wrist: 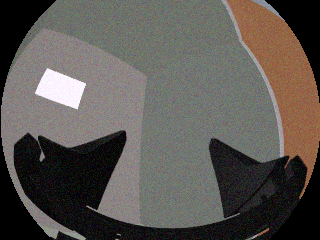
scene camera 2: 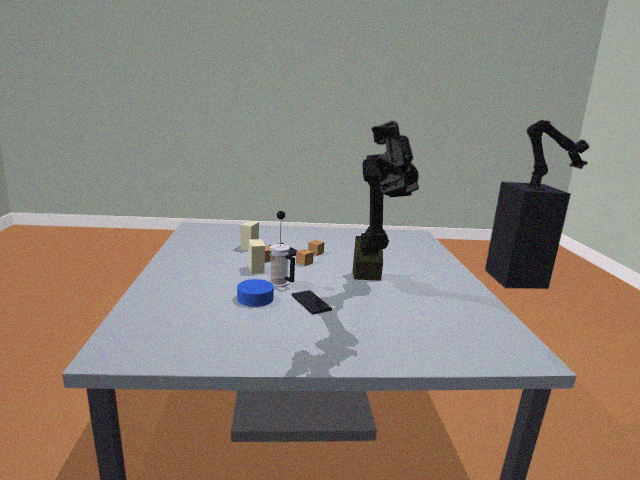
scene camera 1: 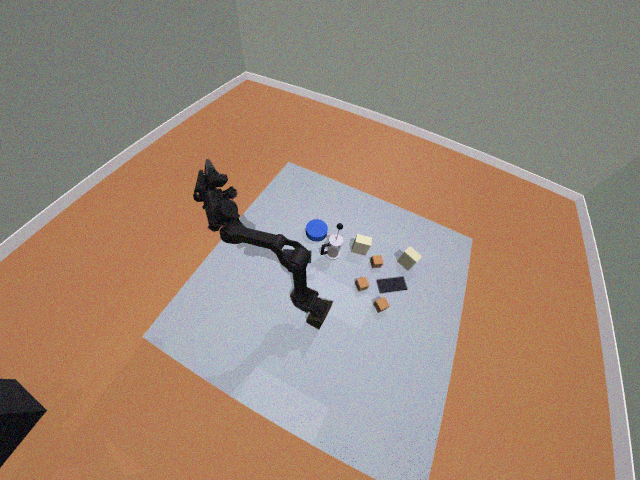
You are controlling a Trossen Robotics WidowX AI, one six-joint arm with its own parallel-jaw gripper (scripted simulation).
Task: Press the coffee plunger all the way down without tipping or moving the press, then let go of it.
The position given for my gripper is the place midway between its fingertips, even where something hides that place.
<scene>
My gripper (scene camera 2: 375, 142) is open and holds nothing. Further things: a glass coffee press (scene camera 2: 279, 253).
My gripper is seen too in the wrist view (wrist: 168, 139) and in scene camera 1 (scene camera 1: 203, 164). The wrist view does not show the glass coffee press: it is out of frame.
</scene>
